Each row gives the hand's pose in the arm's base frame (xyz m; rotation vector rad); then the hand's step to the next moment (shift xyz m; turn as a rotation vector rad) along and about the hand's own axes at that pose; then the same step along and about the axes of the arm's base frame.
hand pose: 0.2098 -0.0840 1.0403 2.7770 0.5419 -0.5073
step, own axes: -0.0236 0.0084 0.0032 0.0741 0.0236 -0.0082
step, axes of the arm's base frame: -0.0180 -0.0159 0.0078 0.0763 0.0046 -0.0166
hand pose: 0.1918 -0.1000 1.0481 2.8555 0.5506 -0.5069
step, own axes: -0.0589 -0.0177 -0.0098 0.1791 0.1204 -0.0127
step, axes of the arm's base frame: -0.0554 -0.0006 0.0284 0.2070 -0.0486 -0.0392
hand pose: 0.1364 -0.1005 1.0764 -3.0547 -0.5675 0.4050
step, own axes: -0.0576 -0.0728 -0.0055 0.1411 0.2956 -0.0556
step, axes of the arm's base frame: -0.0761 0.0478 0.0237 0.2453 -0.2241 0.0021
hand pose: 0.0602 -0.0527 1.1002 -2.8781 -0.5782 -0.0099
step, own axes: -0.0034 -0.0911 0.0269 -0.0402 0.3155 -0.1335
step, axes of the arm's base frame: -0.0389 0.0863 -0.0083 0.0882 -0.3269 0.0659
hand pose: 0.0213 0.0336 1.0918 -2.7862 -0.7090 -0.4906
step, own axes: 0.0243 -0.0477 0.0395 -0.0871 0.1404 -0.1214
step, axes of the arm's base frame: 0.0068 0.0628 -0.0210 -0.0343 -0.1928 0.0606
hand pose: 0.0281 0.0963 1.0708 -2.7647 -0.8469 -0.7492
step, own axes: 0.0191 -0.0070 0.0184 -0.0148 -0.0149 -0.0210
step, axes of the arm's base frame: 0.0174 0.0202 -0.0062 -0.0277 -0.0008 0.0107
